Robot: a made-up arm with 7 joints.
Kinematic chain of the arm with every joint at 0, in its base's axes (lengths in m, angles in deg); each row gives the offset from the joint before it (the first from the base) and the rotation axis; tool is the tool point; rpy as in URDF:
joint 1: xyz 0 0 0 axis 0.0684 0.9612 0.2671
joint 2: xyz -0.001 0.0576 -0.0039 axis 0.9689 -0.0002 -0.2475
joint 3: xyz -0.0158 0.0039 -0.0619 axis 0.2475 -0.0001 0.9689
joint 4: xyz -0.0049 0 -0.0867 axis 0.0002 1 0
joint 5: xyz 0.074 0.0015 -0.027 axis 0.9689 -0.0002 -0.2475
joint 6: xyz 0.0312 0 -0.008 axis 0.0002 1 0
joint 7: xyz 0.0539 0 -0.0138 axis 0.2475 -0.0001 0.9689
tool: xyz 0 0 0 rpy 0 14.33 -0.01
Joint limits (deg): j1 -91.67..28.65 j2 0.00..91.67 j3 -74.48..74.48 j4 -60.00..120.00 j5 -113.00..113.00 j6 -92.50..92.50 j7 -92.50..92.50
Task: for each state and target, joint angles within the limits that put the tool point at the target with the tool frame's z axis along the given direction. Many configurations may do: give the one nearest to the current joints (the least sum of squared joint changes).
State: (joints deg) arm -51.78 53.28 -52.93 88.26 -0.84 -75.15 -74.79
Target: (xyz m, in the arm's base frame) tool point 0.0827 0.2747 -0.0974 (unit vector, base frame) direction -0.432 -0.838 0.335
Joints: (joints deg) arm -17.96 91.67 -51.04 56.21 27.04 -85.97 -74.80
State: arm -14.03 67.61 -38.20 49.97 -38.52 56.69 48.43
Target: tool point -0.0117 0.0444 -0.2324 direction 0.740 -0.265 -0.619
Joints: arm 6.47 31.50 -40.69 8.11 -86.68 74.21 48.43
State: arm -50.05 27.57 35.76 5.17 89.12 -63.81 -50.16
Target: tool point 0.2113 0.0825 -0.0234 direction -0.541 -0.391 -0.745
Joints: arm -45.88 24.43 23.96 -10.56 86.99 -73.57 -50.16
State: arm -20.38 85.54 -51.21 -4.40 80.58 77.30 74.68
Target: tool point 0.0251 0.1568 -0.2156 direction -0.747 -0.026 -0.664
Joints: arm 0.49 69.23 -74.48 5.77 105.72 39.44 74.68
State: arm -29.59 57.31 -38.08 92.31 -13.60 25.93 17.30
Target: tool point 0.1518 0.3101 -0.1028 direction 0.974 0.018 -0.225
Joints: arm -52.96 61.13 -45.59 86.37 -4.48 38.55 17.30
